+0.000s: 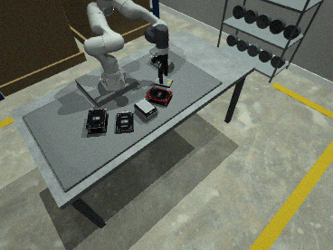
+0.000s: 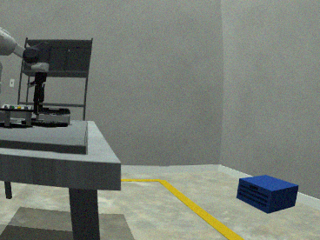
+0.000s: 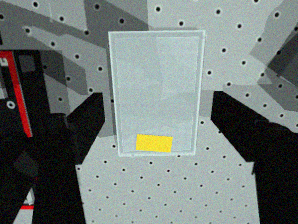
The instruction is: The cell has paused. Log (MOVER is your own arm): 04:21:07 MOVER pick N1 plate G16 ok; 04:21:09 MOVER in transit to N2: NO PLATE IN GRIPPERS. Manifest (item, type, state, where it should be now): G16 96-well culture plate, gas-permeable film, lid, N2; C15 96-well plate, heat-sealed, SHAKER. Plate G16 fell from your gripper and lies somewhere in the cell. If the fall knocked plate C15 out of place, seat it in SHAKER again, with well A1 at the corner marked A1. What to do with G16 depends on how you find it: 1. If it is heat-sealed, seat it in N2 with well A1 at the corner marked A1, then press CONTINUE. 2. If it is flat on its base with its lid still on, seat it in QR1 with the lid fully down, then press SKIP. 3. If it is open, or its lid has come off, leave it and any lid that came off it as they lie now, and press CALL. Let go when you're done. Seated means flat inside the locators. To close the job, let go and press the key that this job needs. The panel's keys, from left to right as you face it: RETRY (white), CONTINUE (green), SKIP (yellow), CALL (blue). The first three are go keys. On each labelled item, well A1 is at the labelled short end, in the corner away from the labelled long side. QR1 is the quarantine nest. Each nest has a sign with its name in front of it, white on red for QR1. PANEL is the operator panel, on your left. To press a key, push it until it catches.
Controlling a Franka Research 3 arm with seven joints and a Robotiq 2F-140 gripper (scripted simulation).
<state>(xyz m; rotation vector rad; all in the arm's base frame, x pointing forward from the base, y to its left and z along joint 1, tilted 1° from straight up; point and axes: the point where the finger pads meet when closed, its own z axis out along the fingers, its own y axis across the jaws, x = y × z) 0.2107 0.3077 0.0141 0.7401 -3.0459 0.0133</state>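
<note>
My hand is 40 mm above the plate lid. Round my hand: blue CALL key: 110 mm behind, 120 mm to the left, 10 mm above; QR1 nest: 110 mm ahead, 140 mm to the right, 20 mm below; yellow SKIP key: 160 mm behind, 120 mm to the left, 10 mm above.
</note>
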